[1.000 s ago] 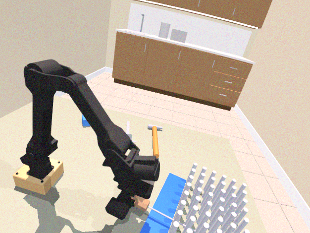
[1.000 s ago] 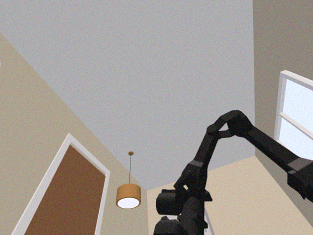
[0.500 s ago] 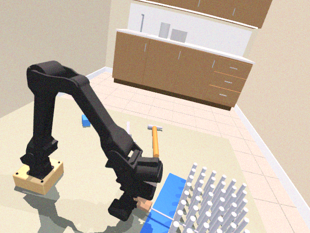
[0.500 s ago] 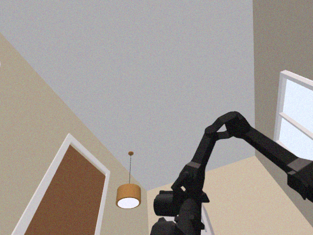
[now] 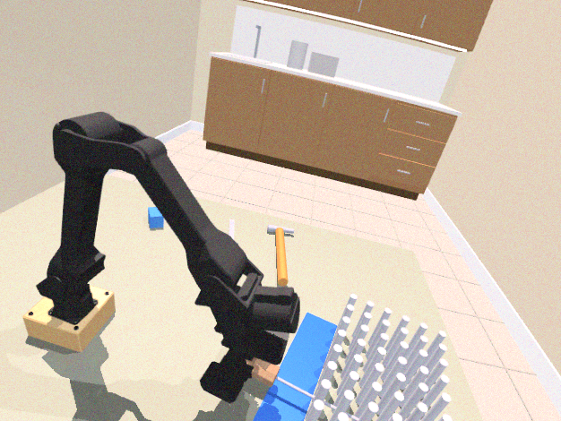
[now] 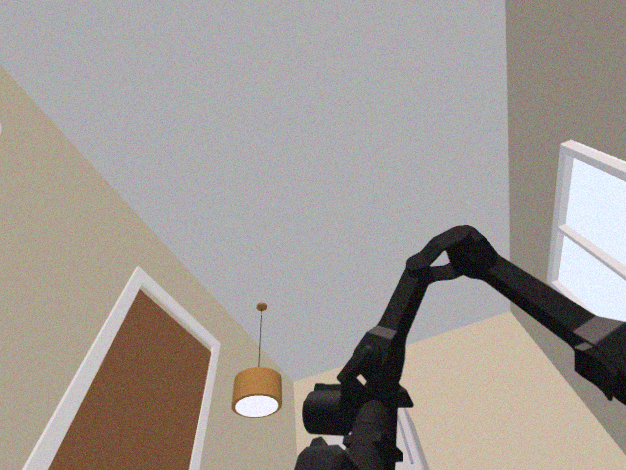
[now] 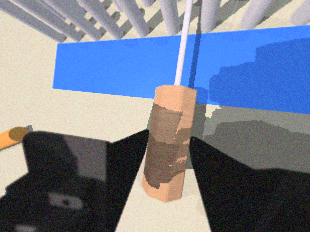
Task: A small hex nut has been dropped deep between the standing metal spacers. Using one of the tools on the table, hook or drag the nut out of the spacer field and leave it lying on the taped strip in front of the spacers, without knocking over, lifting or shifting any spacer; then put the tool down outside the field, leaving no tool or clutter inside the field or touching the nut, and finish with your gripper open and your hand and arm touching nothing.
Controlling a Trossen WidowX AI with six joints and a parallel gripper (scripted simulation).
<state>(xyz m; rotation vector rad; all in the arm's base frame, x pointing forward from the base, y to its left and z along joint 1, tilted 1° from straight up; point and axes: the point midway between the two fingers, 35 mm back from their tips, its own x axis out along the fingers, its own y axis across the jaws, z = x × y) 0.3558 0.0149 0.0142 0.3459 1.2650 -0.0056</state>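
My gripper tip is 90 mm short of the blue taped strip, 30 mm above it and 20 mm to the right of it. Also, from my gripper tip: hex nut 230 mm ahead, 50 mm to the right, 30 mm below; then wooden-handled hook tool 100 mm ahead, 20 mm to the right; then small wrench 490 mm to the left, 400 mm behind, 30 mm below.
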